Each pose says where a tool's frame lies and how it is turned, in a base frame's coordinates. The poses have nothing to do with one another.
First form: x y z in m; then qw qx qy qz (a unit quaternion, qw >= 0).
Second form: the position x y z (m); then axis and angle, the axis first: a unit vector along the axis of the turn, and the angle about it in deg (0 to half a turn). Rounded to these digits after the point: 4 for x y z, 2 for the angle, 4 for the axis.
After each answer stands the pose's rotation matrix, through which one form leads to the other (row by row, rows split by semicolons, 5 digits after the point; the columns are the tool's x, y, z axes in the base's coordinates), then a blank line. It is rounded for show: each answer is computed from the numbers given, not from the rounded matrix.
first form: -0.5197, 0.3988, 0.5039, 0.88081, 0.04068, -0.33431, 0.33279
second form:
-0.5197, 0.3988, 0.5039, 0.0859, -0.7061, 0.7029, 56.52
0.55497 -0.61345 -0.56186; 0.55905 0.77519 -0.29417; 0.61601 -0.15085 0.77316

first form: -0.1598, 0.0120, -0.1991, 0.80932, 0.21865, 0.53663, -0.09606
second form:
-0.1598, 0.0120, -0.1991, 0.3723, 0.9136, -0.1635, 71.94
0.40560 0.39015 0.82660; 0.07918 0.88593 -0.45701; -0.91061 0.25082 0.32844

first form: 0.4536, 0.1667, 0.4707, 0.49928, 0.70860, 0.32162, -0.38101
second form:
0.4536, 0.1667, 0.4707, 0.8178, 0.3712, -0.4397, 120.10
0.50279 0.83626 -0.21881; 0.07534 -0.29456 -0.95266; -0.86112 0.46250 -0.21110

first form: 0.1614, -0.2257, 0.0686, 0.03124, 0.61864, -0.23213, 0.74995
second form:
0.1614, -0.2257, 0.0686, 0.6189, -0.2322, 0.7503, 176.42
-0.23262 -0.33407 0.91339; -0.24035 -0.89028 -0.38682; 0.94240 -0.30952 0.12680

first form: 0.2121, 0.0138, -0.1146, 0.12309, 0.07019, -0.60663, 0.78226
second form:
0.2121, 0.0138, -0.1146, 0.0707, -0.6113, 0.7883, 165.86
-0.95984 -0.27773 -0.03953; 0.10742 -0.23370 -0.96636; 0.25915 -0.93180 0.25415

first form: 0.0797, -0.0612, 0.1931, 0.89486, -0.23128, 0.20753, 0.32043
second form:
0.0797, -0.0612, 0.1931, -0.5182, 0.4649, 0.7179, 53.02
0.70851 -0.66947 0.22320; 0.47748 0.68767 0.54692; -0.51963 -0.28093 0.80688

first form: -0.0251, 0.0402, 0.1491, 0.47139, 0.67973, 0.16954, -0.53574
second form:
-0.0251, 0.0402, 0.1491, 0.7707, 0.1922, -0.6075, 123.75
0.36848 0.73557 -0.56848; -0.27460 -0.49810 -0.82249; -0.88815 0.45918 0.01845

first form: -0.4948, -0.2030, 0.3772, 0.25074, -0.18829, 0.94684, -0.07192
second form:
-0.4948, -0.2030, 0.3772, -0.1945, 0.9781, -0.0743, 150.96
-0.80335 -0.32049 0.50190; -0.39263 0.91875 -0.04177; -0.44774 -0.23062 -0.86391

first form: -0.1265, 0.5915, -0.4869, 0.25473, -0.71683, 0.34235, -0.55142
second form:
-0.1265, 0.5915, -0.4869, -0.7413, 0.3540, -0.5702, 150.48
0.15747 -0.20989 0.96496; -0.77174 -0.63582 -0.01236; 0.61614 -0.74275 -0.26210

